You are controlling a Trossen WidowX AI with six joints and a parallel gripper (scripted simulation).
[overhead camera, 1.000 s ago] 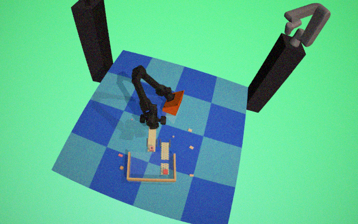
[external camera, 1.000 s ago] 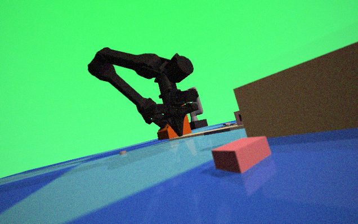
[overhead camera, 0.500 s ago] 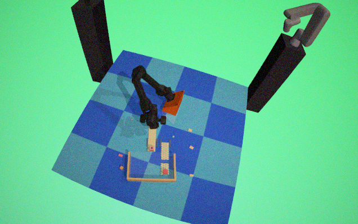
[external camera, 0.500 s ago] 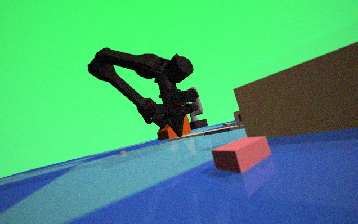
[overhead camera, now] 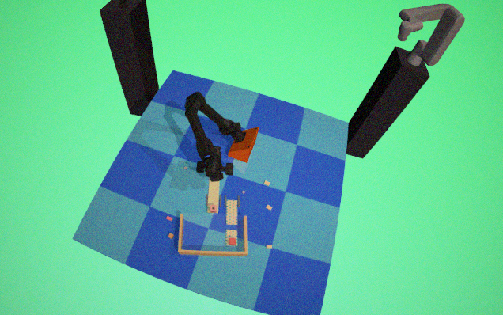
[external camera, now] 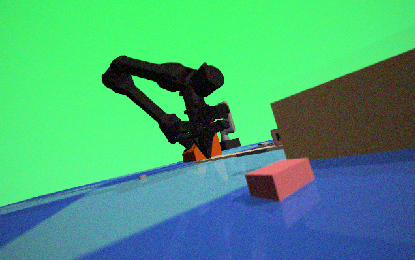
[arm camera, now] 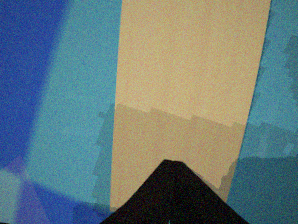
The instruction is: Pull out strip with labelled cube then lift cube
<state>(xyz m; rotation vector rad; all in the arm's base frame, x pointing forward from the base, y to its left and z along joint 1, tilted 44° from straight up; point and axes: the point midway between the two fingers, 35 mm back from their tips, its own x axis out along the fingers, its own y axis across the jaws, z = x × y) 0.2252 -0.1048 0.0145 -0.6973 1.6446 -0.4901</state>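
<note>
The pink cube labelled m is 190 mm ahead of my gripper tip, 40 mm to the left of it and 20 mm above it. From my gripper tip the other things lie so: pink block: 300 mm ahead, 160 mm to the right.
</note>
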